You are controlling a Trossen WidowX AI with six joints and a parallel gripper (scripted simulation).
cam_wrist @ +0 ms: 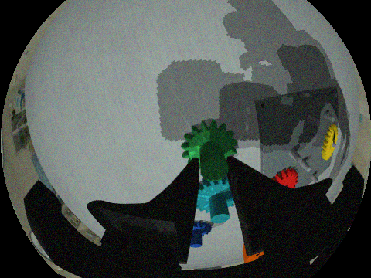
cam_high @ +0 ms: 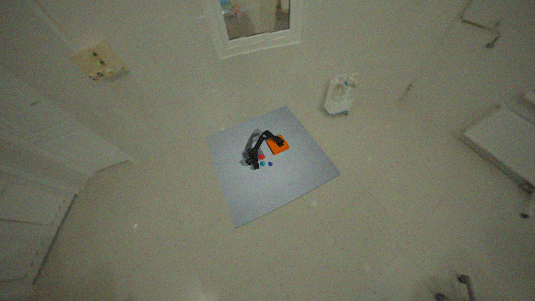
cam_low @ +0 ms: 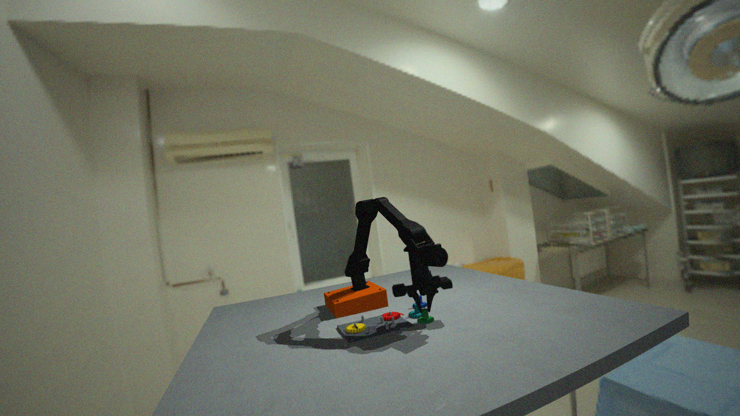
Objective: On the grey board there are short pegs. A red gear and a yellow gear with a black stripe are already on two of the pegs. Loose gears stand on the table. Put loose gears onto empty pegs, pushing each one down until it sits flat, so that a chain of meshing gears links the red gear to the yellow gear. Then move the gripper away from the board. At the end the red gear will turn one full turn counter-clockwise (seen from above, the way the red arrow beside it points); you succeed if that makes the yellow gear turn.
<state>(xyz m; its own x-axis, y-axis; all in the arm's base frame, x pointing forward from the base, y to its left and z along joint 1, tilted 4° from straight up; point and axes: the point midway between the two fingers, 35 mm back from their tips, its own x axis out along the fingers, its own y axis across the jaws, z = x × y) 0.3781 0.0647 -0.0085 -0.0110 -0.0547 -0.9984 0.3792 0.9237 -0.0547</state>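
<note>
The red gear lies 10 cm behind my gripper tip, 8 cm to the right of it and 1 cm below it. Also, from my gripper tip: teal gear 7 cm behind, 1 cm to the left, 1 cm below; red arrow 12 cm behind, 4 cm to the right, 2 cm below; green gear 1 cm below.
</note>
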